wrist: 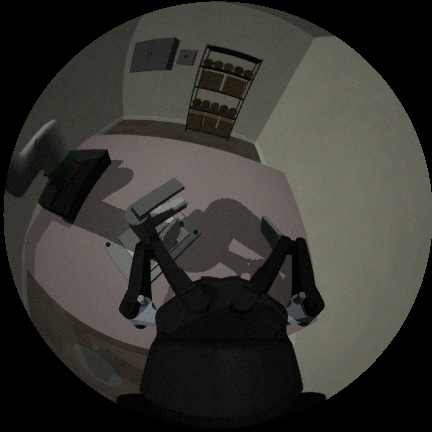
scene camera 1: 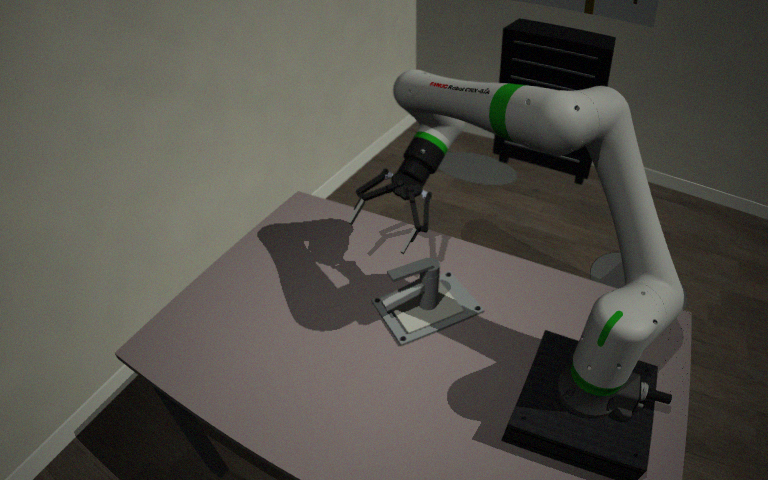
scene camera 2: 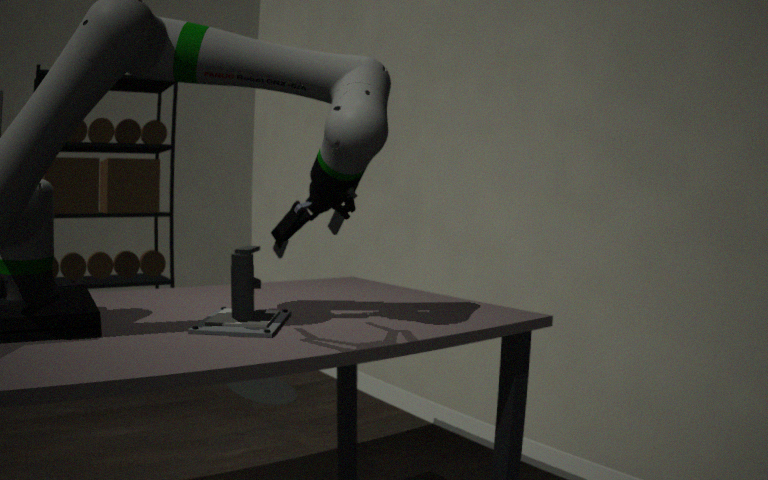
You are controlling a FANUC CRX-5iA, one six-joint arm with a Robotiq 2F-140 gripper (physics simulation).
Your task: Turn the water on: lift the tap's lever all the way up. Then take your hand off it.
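Frame: origin at the arm's base, x left, y back, z up, level; metres.
Seen in the pictures: gripper, fingertip midpoint: [wrist: 219, 224] [scene camera 1: 375, 238] [scene camera 2: 305, 241]; arm's base, origin of the base link: [wrist: 66, 174] [scene camera 1: 588, 391] [scene camera 2: 25, 297].
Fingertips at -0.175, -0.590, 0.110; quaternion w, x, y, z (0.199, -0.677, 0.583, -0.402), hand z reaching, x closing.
Observation:
Offsets run from my fingertips to a thing's top centre, as dx, dy, dz. "pt": to the spot under its first point. Level surfaces: height alone.
A grey tap {pt +0.034, +0.160, -0.089} [scene camera 1: 430, 291] [scene camera 2: 242, 288] stands upright on a flat base plate {pt -0.044, +0.238, -0.162} [scene camera 1: 467, 300] [wrist: 115, 255] on the table. Its flat lever {+0.054, +0.115, -0.014} [scene camera 1: 412, 269] [scene camera 2: 247, 249] [wrist: 157, 197] sits on top of the body, lies roughly level and reaches out over the spout {+0.067, +0.104, -0.070} [scene camera 1: 403, 297] [wrist: 172, 207]. My gripper [scene camera 1: 378, 233] [scene camera 2: 307, 236] [wrist: 219, 224] is open and empty, with its fingers spread wide. It hangs tilted beyond the lever's free end and higher, apart from the tap. In the wrist view one finger covers part of the tap's body and plate.
The arm's black base block [scene camera 1: 532, 396] [wrist: 82, 185] stands on the table {dz -0.170} [scene camera 1: 226, 350] [scene camera 2: 453, 328], on the far side of the tap from my gripper. A plain wall [scene camera 1: 226, 113] [scene camera 2: 623, 198] runs along the table's far end. A shelf rack [scene camera 2: 173, 186] stands in the background.

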